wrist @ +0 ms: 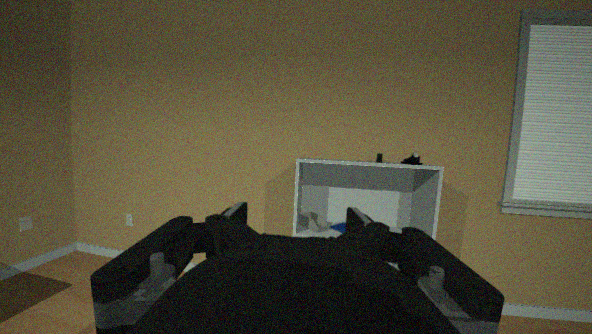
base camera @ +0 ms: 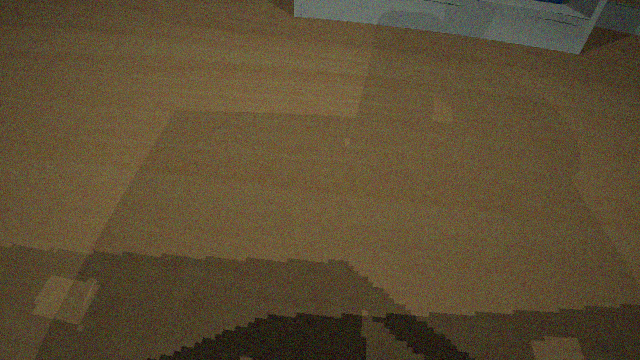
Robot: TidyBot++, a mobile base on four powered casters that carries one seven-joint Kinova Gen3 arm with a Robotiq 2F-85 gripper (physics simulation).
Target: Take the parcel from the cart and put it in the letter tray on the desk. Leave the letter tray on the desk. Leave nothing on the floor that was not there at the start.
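Frame: origin at the arm's base, x ahead, y right, z down, level; metres.
Seen in the pictures: gripper, fingertip midpoint: (wrist: 296,215).
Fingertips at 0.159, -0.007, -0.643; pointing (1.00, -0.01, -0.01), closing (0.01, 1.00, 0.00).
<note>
Pixels of each thing's top centre, then the offset from my fingertips to it, as dx, dy, dz. "*": a spot on its surface instead. Level surfaces: height alone.
- grey item, surface spot: (wrist: 315,221) * +1.074, +0.129, +0.405
- blue item, top centre: (wrist: 349,229) +1.003, +0.344, +0.419
- wooden floor, surface height: dz +1.039
My gripper (wrist: 296,215) is open in the wrist view, with its two fingertips wide apart and no object between them. It points across the room toward a wall and a white shelf unit. The parcel, the cart, the letter tray and the desk do not show in either view.
A white open-fronted shelf unit (wrist: 439,200) (base camera: 505,37) stands against the wall ahead. It holds a grey item (wrist: 315,221) and a blue item (wrist: 339,228). Small dark objects (wrist: 412,159) stand on its top. A window (wrist: 560,115) is at the right. Shadows cross the wooden floor (base camera: 250,200).
</note>
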